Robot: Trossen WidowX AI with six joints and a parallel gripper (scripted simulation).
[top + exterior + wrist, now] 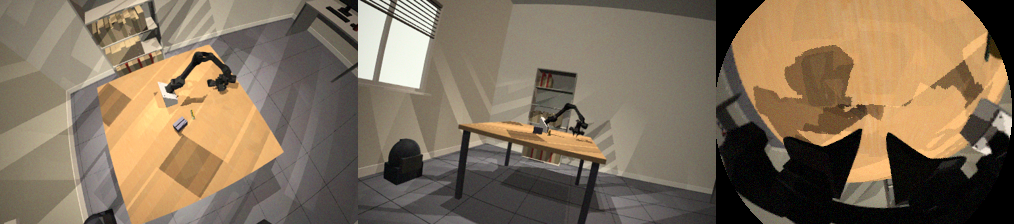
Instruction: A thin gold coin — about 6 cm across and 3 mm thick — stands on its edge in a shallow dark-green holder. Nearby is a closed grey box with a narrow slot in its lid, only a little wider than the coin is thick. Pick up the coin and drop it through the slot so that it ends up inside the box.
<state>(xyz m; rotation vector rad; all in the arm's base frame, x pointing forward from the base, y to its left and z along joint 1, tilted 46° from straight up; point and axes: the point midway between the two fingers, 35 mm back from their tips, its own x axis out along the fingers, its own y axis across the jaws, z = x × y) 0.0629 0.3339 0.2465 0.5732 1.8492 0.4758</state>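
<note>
Right now the gold coin is 290 mm to the right of my gripper tip, 180 mm ahead of it and 10 mm above it.
</note>
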